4 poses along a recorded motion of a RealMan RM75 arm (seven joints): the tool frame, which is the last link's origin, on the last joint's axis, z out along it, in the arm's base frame.
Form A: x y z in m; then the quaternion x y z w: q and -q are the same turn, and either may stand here.
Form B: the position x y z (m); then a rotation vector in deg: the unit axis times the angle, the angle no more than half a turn. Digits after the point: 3 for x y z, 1 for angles.
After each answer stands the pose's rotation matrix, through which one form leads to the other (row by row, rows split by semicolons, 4 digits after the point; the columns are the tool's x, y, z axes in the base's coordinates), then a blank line. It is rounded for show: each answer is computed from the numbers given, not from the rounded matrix.
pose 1, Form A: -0.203 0.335 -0.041 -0.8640 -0.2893 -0.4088 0.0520
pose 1, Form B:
-0.203 0.335 -0.041 -150.6 -50.4 -71.2
0.4984 0.5424 0.6763; 0.4574 -0.8272 0.3264; 0.7365 0.1467 -0.6604

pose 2, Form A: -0.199 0.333 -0.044 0.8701 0.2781 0.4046 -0.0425
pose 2, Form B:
-0.199 0.333 -0.044 -152.5 -48.7 -70.9
0.5179 0.5184 0.6805; 0.4496 -0.8417 0.2990; 0.7278 0.1511 -0.6690

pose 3, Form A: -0.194 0.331 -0.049 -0.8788 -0.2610 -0.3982 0.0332
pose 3, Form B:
-0.194 0.331 -0.049 -154.9 -46.0 -70.2
0.5467 0.4851 0.6825; 0.4323 -0.8616 0.2662; 0.7172 0.1495 -0.6807

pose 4, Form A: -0.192 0.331 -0.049 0.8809 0.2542 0.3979 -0.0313
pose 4, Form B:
-0.192 0.331 -0.049 -155.5 -44.9 -70.2
0.5541 0.4728 0.6852; 0.4230 -0.8688 0.2575; 0.7170 0.1472 -0.6814

